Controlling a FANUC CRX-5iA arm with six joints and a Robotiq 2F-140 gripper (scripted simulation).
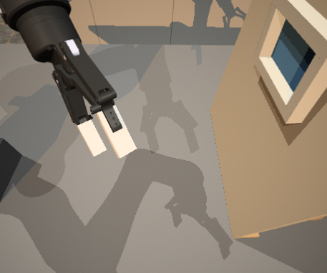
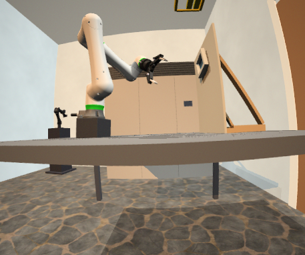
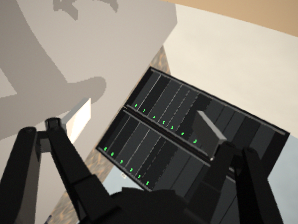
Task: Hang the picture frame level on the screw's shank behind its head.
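Now: hand 290 mm short of the picture frame, 130 mm to the right of it and 100 mm below it. Round my hand: tan wall board: 300 mm ahead, 140 mm to the left, 70 mm below.
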